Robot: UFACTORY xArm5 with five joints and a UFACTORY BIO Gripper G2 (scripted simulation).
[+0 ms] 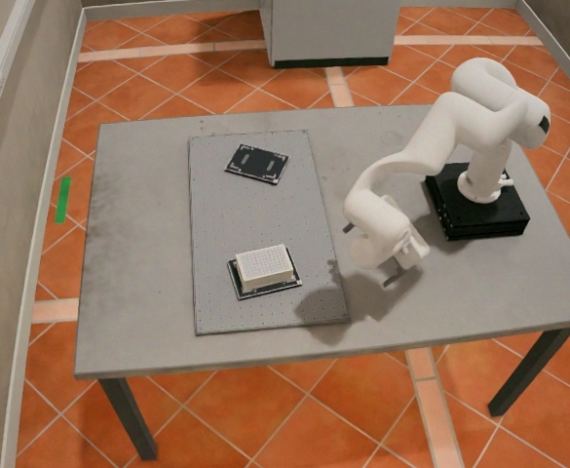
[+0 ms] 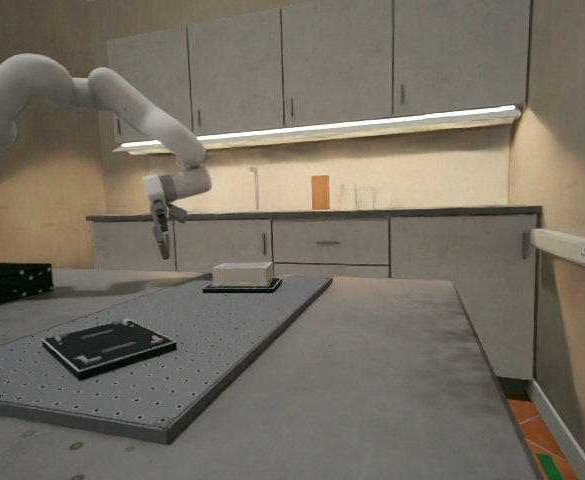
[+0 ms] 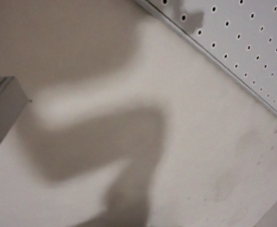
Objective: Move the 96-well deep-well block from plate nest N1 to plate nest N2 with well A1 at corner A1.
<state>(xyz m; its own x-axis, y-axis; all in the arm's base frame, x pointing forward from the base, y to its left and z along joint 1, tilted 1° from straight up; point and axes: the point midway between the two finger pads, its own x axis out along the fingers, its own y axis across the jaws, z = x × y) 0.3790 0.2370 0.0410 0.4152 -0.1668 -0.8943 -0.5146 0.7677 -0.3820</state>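
Now: the white 96-well deep-well block 25 cm ahead of my hand, 3 cm to the right of it and 7 cm below it. From my hand the other things lie so: black plate nest N1: 25 cm ahead, 3 cm to the right, 9 cm below; then black plate nest N2: 24 cm ahead, 43 cm to the right, 9 cm below.
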